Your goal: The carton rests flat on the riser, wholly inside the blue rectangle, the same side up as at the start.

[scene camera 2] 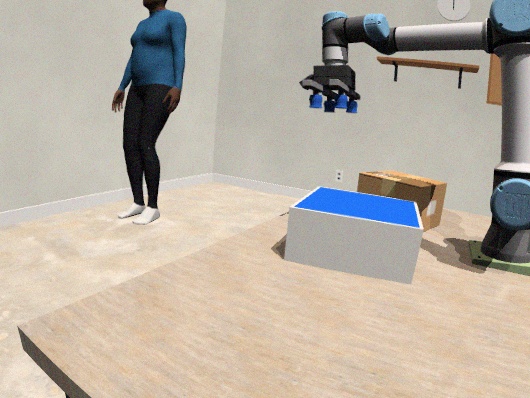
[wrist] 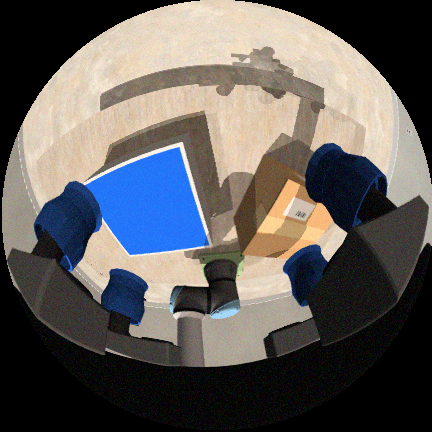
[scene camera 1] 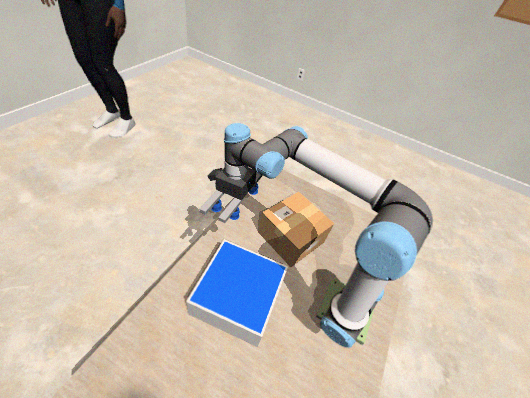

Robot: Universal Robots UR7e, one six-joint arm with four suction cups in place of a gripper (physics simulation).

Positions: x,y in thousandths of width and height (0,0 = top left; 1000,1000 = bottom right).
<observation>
brown carton: scene camera 2 810,489; wrist 640,503; scene camera 1 556,572
riser: scene camera 2 707,594; wrist 351,462; scene camera 1 446,737
</observation>
